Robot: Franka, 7 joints.
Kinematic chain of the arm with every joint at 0, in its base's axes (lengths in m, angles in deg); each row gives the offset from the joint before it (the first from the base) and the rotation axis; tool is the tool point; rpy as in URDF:
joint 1: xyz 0 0 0.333 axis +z
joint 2: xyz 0 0 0 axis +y
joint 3: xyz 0 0 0.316 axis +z
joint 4: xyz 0.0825 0 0 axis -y
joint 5: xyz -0.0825 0 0.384 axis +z
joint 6: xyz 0 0 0 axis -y
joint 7: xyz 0.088 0 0 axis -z
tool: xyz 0 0 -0.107 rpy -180 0 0
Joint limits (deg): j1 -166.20..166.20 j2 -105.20..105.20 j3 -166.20..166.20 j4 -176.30..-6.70 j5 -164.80..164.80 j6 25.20..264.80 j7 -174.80..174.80
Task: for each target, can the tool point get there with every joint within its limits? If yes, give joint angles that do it. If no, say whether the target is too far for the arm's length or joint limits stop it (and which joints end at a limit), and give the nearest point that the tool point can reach.
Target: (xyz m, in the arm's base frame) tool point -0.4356 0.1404 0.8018
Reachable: yes | joints 39.37 7.02 132.84 -104.04 16.67 238.52 -72.77
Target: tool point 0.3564 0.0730 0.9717
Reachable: yes | joints -49.28 -11.00 61.47 -73.07 52.07 222.25 98.29
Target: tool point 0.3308 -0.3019 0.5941
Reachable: yes | joints -90.45 -37.15 41.38 -129.60 -23.34 128.03 -73.27
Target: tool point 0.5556 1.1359 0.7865
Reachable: no: too far | nearest point 0.3548 0.7254 0.6226 | short by 0.485 m
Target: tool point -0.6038 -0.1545 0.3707
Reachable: yes | joints -132.02 37.93 -54.47 -107.91 -55.33 227.15 -134.85
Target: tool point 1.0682 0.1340 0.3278
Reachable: no: too far | nearest point 0.8512 0.1068 0.3289 | short by 0.219 m
